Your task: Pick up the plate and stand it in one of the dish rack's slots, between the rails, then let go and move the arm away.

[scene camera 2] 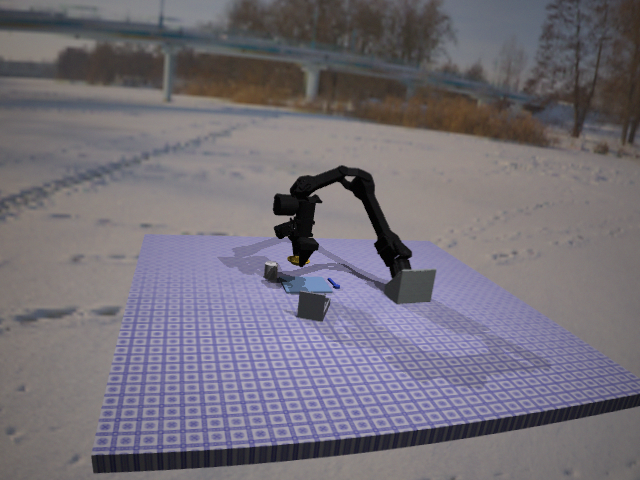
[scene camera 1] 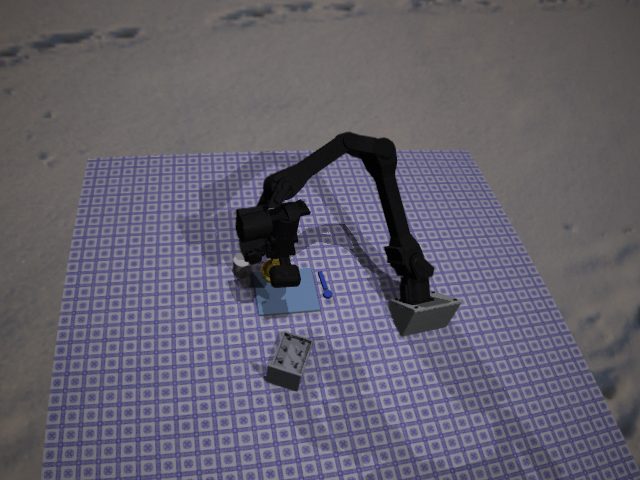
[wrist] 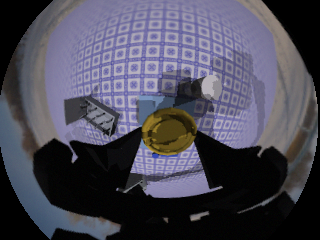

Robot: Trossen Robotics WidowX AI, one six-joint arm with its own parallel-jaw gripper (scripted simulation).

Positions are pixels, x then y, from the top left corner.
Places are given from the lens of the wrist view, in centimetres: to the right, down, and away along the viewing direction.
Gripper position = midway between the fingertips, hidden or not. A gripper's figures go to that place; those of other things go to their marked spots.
my gripper (wrist: 168,131): 1, 1, 10
yellow plate (wrist: 168,131): 1, 1, 9
grey dish rack (wrist: 102,118): -16, -1, 18
light blue mat (wrist: 148,104): -2, -4, 16
The marked spots on the yellow plate and the grey dish rack are 20 cm apart.
